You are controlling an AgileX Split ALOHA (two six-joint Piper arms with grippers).
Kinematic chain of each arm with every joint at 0, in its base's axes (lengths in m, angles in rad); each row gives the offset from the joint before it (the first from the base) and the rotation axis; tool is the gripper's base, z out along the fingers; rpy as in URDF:
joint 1: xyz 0 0 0.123 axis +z
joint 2: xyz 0 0 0 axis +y
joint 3: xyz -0.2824 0 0.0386 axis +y
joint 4: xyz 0.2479 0 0.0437 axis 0.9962 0 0.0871
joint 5: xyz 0 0 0 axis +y
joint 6: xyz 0.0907 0 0.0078 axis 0.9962 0 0.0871
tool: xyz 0 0 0 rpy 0 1.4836 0
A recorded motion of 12 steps. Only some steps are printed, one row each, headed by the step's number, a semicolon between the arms.
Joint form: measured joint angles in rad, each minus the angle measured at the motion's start. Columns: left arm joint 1, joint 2, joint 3, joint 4, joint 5, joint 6; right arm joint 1, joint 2, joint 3, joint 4, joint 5, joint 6.
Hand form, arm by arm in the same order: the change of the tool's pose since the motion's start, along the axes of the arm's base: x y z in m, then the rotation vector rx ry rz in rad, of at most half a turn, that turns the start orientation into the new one. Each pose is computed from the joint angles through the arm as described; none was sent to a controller.
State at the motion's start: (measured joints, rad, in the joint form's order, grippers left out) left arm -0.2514 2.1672 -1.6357 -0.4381 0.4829 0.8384; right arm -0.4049 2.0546 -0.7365 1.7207 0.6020 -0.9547
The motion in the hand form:
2: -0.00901 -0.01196 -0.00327 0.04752 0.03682 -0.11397; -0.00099 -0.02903 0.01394 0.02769 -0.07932 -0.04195
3: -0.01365 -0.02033 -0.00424 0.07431 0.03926 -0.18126; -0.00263 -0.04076 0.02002 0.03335 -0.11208 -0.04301
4: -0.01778 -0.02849 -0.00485 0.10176 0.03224 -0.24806; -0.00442 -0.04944 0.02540 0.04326 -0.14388 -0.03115
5: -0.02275 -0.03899 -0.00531 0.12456 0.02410 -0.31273; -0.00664 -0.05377 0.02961 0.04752 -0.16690 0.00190
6: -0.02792 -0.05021 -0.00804 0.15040 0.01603 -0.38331; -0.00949 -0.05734 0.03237 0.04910 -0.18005 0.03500
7: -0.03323 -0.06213 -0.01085 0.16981 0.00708 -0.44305; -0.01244 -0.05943 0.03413 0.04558 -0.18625 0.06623
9: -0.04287 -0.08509 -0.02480 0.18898 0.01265 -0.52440; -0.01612 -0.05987 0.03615 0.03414 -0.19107 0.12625
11: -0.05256 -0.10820 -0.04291 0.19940 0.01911 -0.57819; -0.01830 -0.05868 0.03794 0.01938 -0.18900 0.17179
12: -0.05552 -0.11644 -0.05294 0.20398 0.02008 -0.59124; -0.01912 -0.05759 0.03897 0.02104 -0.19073 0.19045
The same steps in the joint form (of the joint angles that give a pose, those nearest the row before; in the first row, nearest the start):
2: -0.0242 0.0000 0.0000 0.0029 0.0711 0.0788; -0.1065 -0.0216 -0.0264 -0.0382 0.0797 -0.0009
3: -0.0422 0.0000 0.0000 0.0029 0.0945 0.1297; -0.1505 -0.0303 -0.0399 -0.0694 0.1158 -0.0009
4: -0.0602 0.0000 0.0000 0.0029 0.1095 0.1838; -0.1866 -0.0364 -0.0522 -0.1016 0.1580 -0.0030
5: -0.0838 0.0000 0.0000 0.0029 0.1211 0.2297; -0.2101 -0.0424 -0.0602 -0.1427 0.1952 -0.0081
6: -0.1091 0.0050 0.0000 0.0029 0.1305 0.2813; -0.2307 -0.0465 -0.0665 -0.1857 0.2248 -0.0109
7: -0.1365 0.0107 0.0000 0.0029 0.1335 0.3200; -0.2452 -0.0510 -0.0690 -0.2234 0.2439 -0.0156
9: -0.1888 0.0408 0.0000 -0.0026 0.1282 0.3595; -0.2567 -0.0577 -0.0721 -0.2830 0.2663 -0.0262
11: -0.2425 0.0809 0.0000 -0.0086 0.1020 0.3739; -0.2577 -0.0666 -0.0729 -0.3274 0.2730 -0.0301
12: -0.2617 0.1034 0.0000 -0.0116 0.0814 0.3774; -0.2577 -0.0699 -0.0729 -0.3434 0.2829 -0.0302

